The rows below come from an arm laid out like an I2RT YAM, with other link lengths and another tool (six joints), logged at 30 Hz.
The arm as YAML. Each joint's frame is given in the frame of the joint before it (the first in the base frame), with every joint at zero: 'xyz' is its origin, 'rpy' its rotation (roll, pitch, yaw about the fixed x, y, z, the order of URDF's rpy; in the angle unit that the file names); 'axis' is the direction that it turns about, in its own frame. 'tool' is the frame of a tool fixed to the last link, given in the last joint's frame.
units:
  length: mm
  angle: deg
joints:
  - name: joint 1
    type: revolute
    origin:
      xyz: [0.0, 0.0, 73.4]
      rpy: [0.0, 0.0, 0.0]
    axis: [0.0, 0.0, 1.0]
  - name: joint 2
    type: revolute
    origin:
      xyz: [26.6, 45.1, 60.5]
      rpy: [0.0, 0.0, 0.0]
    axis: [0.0, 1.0, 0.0]
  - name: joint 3
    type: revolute
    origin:
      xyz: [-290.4, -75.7, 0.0]
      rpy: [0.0, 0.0, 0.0]
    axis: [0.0, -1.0, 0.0]
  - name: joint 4
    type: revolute
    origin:
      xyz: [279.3, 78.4, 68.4]
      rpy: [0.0, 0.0, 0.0]
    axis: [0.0, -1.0, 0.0]
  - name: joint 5
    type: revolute
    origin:
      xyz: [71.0, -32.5, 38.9]
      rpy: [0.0, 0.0, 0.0]
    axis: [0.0, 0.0, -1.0]
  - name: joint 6
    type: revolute
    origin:
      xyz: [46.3, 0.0, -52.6]
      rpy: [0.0, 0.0, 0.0]
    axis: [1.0, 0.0, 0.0]
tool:
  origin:
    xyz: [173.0, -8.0, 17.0]
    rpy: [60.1, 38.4, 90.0]
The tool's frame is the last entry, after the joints.
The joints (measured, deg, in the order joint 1, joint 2, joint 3, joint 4, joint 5, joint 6), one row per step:
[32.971, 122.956, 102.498, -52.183, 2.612, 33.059]
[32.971, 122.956, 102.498, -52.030, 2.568, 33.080]
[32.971, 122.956, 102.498, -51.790, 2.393, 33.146]
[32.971, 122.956, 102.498, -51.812, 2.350, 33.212]
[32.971, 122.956, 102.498, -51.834, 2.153, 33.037]
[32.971, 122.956, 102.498, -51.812, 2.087, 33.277]
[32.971, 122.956, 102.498, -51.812, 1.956, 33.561]
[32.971, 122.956, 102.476, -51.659, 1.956, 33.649]
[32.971, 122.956, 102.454, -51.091, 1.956, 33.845]
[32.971, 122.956, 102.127, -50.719, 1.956, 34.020]
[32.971, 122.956, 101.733, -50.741, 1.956, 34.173]
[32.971, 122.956, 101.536, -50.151, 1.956, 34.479]
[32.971, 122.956, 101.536, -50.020, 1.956, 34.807]
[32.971, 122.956, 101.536, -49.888, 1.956, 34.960]
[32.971, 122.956, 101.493, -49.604, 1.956, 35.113]
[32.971, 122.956, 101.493, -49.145, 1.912, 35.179]
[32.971, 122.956, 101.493, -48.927, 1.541, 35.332]
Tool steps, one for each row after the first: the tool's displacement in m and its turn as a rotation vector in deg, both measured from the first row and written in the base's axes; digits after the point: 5 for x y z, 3 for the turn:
[0.00053, 0.00054, 0.00020, 0.124, -0.103, -0.007]
[0.00115, 0.00173, 0.00047, 0.413, -0.205, -0.017]
[0.00097, 0.00179, 0.00042, 0.454, -0.156, -0.067]
[0.00052, 0.00243, 0.00032, 0.551, -0.057, 0.159]
[0.00045, 0.00263, 0.00031, 0.682, -0.011, -0.049]
[0.00015, 0.00298, 0.00023, 0.864, 0.095, -0.281]
[0.00066, 0.00329, 0.00031, 0.960, -0.004, -0.363]
[0.00283, 0.00466, 0.00101, 1.313, -0.434, -0.546]
[0.00282, 0.00462, -0.00057, 1.387, -0.449, -0.712]
[0.00091, 0.00335, -0.00317, 1.201, -0.081, -0.861]
[0.00235, 0.00422, -0.00358, 1.503, -0.368, -1.149]
[0.00283, 0.00447, -0.00341, 1.667, -0.433, -1.459]
[0.00335, 0.00477, -0.00322, 1.783, -0.522, -1.603]
[0.00427, 0.00534, -0.00307, 1.960, -0.702, -1.746]
[0.00603, 0.00667, -0.00237, 2.269, -1.051, -1.790]
[0.00615, 0.00841, -0.00217, 2.726, -1.013, -1.815]

